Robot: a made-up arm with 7 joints. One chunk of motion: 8 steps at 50 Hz.
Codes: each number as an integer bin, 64 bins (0 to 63) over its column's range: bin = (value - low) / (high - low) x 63, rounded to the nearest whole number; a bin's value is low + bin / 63 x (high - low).
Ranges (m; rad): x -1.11..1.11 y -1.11..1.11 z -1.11..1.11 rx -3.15..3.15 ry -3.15..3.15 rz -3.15..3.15
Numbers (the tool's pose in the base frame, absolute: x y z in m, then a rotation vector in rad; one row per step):
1: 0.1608 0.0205 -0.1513 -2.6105 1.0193 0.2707
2: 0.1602 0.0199 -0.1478 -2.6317 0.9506 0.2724
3: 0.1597 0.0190 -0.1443 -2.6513 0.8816 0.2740
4: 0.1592 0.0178 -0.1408 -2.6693 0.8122 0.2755
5: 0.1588 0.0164 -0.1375 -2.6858 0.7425 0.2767
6: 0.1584 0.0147 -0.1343 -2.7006 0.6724 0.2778
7: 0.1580 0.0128 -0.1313 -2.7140 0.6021 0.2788
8: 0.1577 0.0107 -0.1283 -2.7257 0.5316 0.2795
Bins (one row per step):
1: 36 32 27 5 42 34
2: 36 32 27 5 41 34
3: 36 32 27 5 40 34
4: 36 32 28 5 40 34
5: 36 32 28 5 39 34
6: 36 32 28 4 38 34
7: 36 32 28 4 38 34
8: 36 32 28 4 37 34

